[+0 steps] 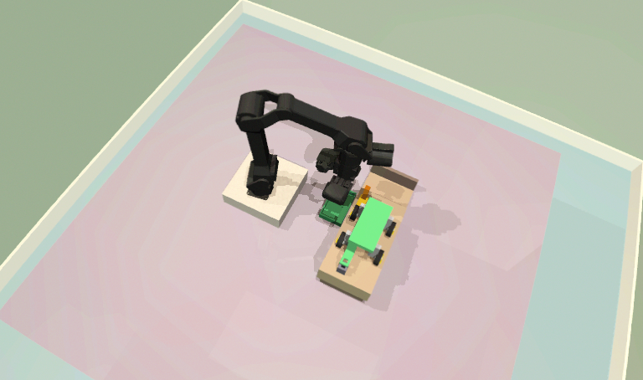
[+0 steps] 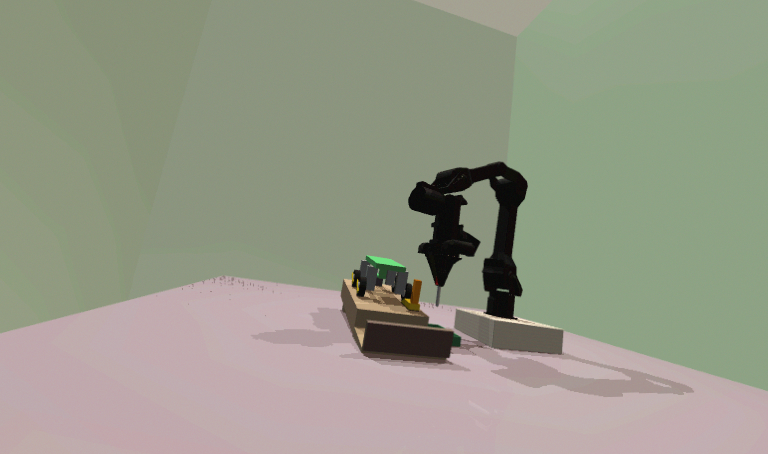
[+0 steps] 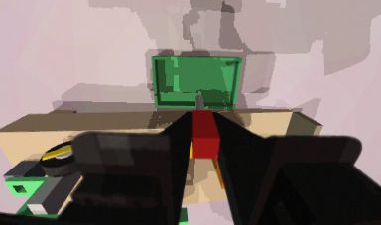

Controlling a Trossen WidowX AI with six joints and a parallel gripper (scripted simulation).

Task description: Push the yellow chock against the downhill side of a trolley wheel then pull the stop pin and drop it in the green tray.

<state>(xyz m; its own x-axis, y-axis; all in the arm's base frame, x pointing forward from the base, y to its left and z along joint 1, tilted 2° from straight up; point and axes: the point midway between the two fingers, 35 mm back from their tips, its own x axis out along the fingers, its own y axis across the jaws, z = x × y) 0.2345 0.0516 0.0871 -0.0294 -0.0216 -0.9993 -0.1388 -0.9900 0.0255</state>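
Now: gripper tip 120 mm above the green tray. Round my gripper tip: yellow chock (60 mm ahead, 30 mm below, 10 mm to the right); then red-headed stop pin (right at my gripper tip); then trolley (110 mm to the right, 100 mm ahead, 10 mm below).
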